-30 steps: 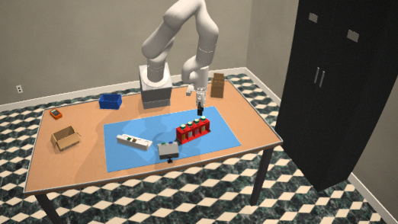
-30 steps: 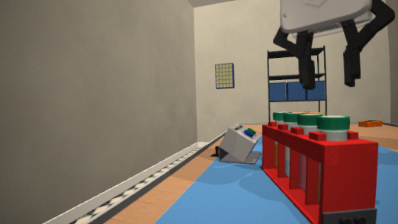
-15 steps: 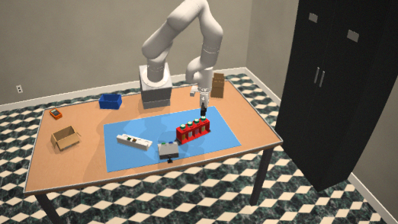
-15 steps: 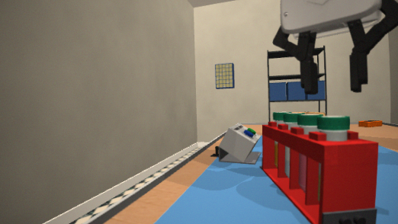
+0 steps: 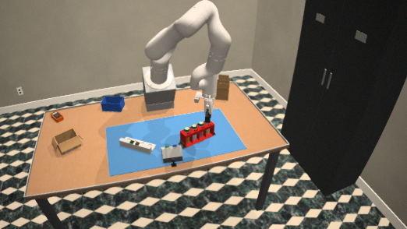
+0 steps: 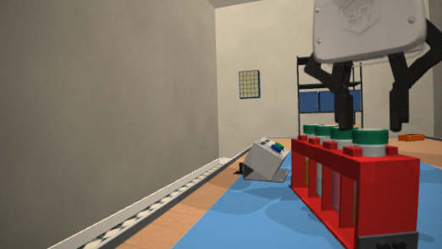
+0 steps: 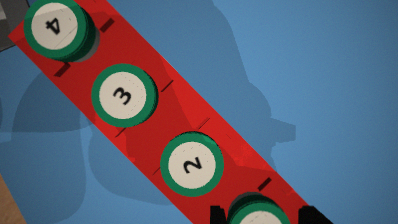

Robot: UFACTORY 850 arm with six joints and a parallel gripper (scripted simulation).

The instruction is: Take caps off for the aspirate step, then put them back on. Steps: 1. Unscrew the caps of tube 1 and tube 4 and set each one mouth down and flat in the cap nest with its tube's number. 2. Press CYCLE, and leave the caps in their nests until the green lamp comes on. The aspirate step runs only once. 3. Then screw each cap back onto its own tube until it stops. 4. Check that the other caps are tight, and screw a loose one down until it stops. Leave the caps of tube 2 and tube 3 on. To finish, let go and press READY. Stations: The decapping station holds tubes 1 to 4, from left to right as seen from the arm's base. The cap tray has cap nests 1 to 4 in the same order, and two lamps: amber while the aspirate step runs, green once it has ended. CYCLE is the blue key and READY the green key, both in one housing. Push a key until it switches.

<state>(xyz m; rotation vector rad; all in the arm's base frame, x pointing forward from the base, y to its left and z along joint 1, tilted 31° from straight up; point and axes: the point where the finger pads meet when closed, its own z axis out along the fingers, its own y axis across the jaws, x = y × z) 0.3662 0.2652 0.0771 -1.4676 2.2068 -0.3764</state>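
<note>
My gripper is now 3 cm above the green cap. Round my hand: key housing: 16 cm ahead, 25 cm to the right, 9 cm below; then blue cycle key: 14 cm ahead, 23 cm to the right, 7 cm below; then tube cap: 6 cm ahead, 14 cm to the right, 3 cm below.
</note>
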